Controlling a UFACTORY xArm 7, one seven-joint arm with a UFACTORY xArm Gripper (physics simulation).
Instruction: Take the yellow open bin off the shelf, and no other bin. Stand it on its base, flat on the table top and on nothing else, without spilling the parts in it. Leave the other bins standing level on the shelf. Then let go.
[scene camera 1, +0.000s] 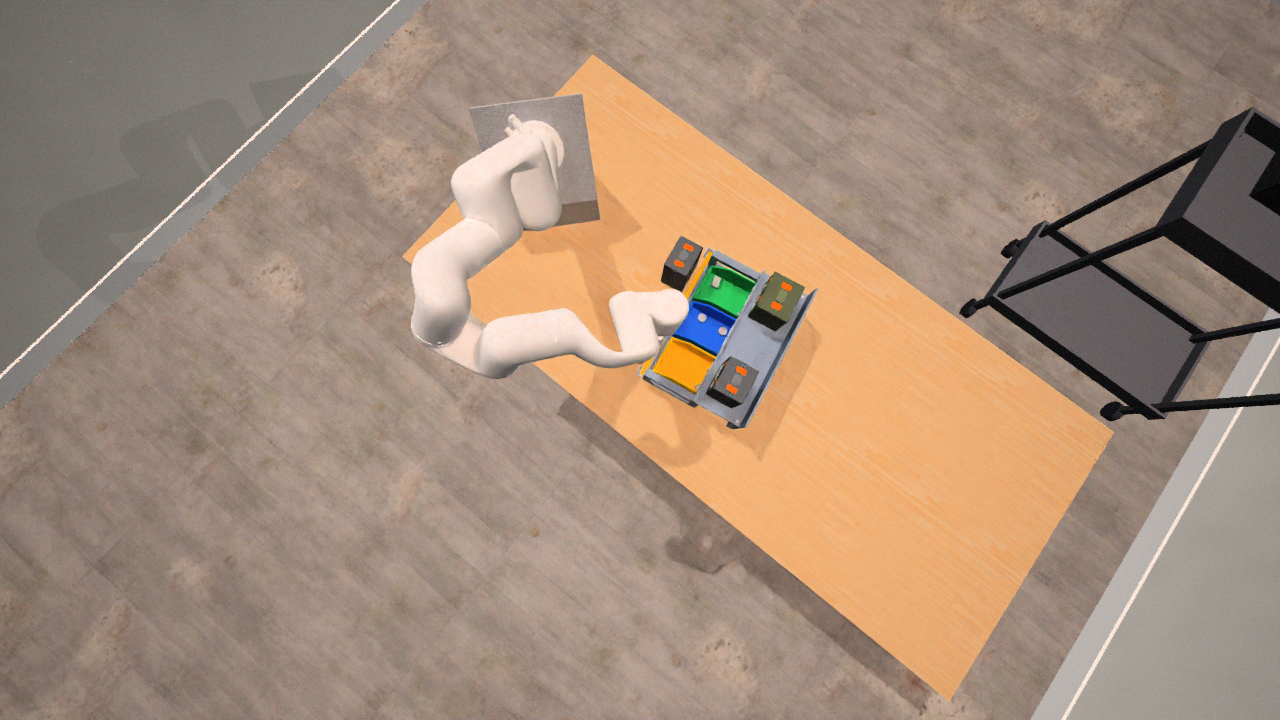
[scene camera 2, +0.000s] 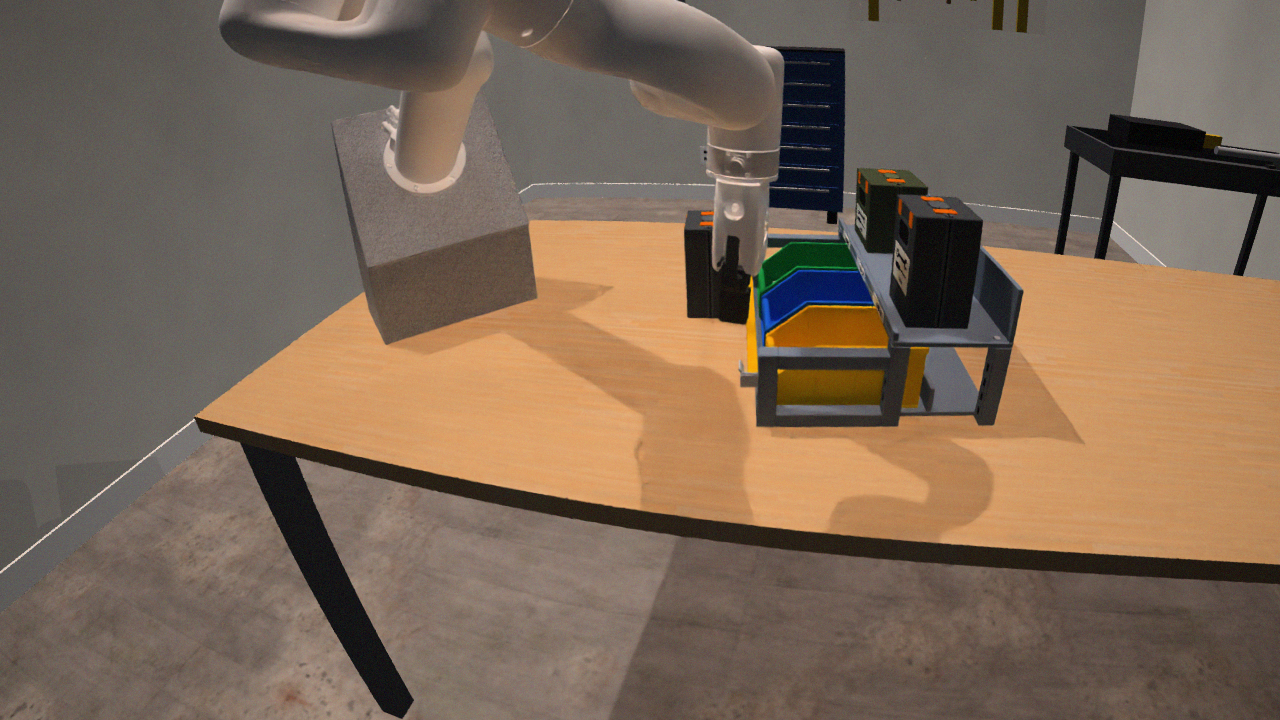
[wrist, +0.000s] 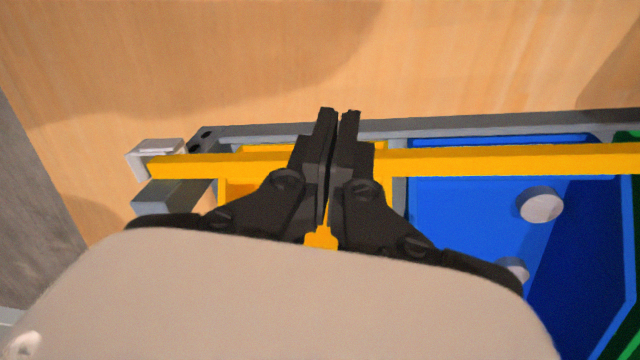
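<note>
Yellow open bin (scene camera 2: 815, 326), visible also in scene camera 1 (scene camera 1: 681, 362) and the wrist view (wrist: 229, 189). Blue bin (scene camera 2: 805, 287) (scene camera 1: 704, 335) (wrist: 576, 261). Black case (scene camera 2: 703, 283), visible also in scene camera 1 (scene camera 1: 682, 261); in the wrist view the case is out of frame. Green bin (scene camera 2: 795, 256) and yellow bar (wrist: 597, 158) present. My gripper (scene camera 2: 733, 320) visible.
</note>
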